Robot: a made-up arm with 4 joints. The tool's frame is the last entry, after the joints.
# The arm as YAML. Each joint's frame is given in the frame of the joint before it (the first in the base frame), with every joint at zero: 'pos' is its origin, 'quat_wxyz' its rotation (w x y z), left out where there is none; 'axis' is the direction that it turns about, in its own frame. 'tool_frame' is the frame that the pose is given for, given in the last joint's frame.
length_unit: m
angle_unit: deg
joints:
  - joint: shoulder
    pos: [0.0, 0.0, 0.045]
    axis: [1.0, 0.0, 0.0]
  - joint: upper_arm
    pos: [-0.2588, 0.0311, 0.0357]
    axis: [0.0, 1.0, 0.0]
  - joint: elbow
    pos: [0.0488, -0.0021, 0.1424]
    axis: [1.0, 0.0, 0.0]
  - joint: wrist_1
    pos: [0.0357, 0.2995, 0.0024]
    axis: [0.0, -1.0, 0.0]
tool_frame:
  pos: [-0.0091, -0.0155, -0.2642]
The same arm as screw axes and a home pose.
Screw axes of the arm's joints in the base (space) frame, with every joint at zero. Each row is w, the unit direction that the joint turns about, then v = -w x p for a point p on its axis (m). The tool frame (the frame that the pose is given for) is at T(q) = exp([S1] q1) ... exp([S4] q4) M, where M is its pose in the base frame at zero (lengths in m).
S1 = (1, 0, 0, 0, 0.045, 0)
S2 = (0, 1, 0, -0.0807, 0, -0.2588)
S3 = (1, 0, 0, 0, 0.2231, -0.029)
S4 = (0, -1, 0, 0.2255, 0, 0.1743)
M: xyz -0.1834 0.313 -0.0387 (m) rpy 0 0 0 (deg, as in URDF)

